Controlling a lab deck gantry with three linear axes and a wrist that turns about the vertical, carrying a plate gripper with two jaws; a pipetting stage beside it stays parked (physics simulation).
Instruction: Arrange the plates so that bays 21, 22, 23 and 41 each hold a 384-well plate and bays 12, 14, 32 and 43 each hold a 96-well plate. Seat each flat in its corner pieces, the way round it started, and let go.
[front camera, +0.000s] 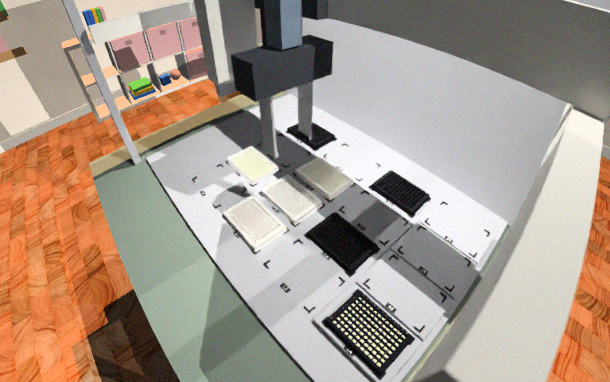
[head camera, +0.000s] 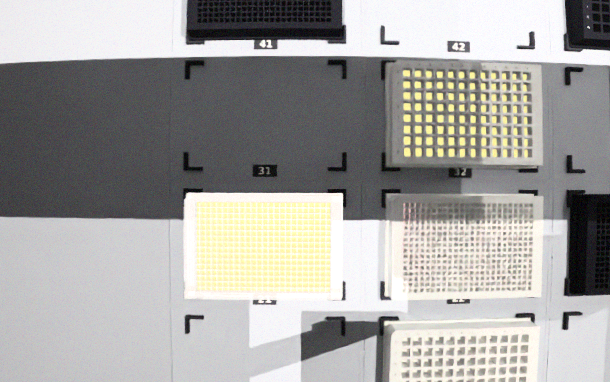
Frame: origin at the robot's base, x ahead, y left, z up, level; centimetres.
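Seen in the pictures: gripper, fingertip midpoint: (front camera: 288, 144); robot's base, link origin: (front camera: 193, 179).
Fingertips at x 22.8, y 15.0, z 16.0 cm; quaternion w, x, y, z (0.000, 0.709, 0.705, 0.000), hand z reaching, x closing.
Note:
Pixels of each thing's top centre, then the offset from my fingertips to it.
- pale yellow 384-well plate, top centre: (head camera: 262, 248) (front camera: 251, 162) dz -14.5, dx -16.4, dy +0.0 cm
- greyish-white 384-well plate, top centre: (head camera: 469, 247) (front camera: 291, 195) dz -14.5, dx +0.0, dy +0.0 cm
- white 96-well plate, top centre: (head camera: 465, 377) (front camera: 253, 219) dz -14.5, dx +0.0, dy -10.7 cm
- black 96-well plate, top centre: (front camera: 401, 189) dz -14.5, dx +16.4, dy +21.4 cm
My gripper (front camera: 292, 148) is open and empty above bays 31 and 41; it does not show in the head view. A black 384-well plate (front camera: 320, 139) (head camera: 265, 12) lies in bay 41. A pale yellow 384-well plate (front camera: 252, 164) (head camera: 264, 245) lies in bay 21, a greyish-white 384-well plate (front camera: 291, 198) (head camera: 465, 247) in bay 22 and a black 384-well plate (front camera: 342, 242) (head camera: 589, 245) in bay 23. A white 96-well plate (front camera: 255, 223) (head camera: 462, 350) lies in bay 12, a yellow-welled 96-well plate (front camera: 324, 177) (head camera: 465, 115) in 32, a black 96-well plate (front camera: 400, 192) (head camera: 592, 22) in 43, and a black, yellow-welled 96-well plate (front camera: 370, 332) in 14.
Bays 31 and 42 show bare corner pieces in both views. Bays 11, 13, 24, 34 and 44 hold no plate in the front view. A grey wall (front camera: 425, 95) runs behind the deck. A thin upright post (front camera: 107, 95) stands at its far left corner.

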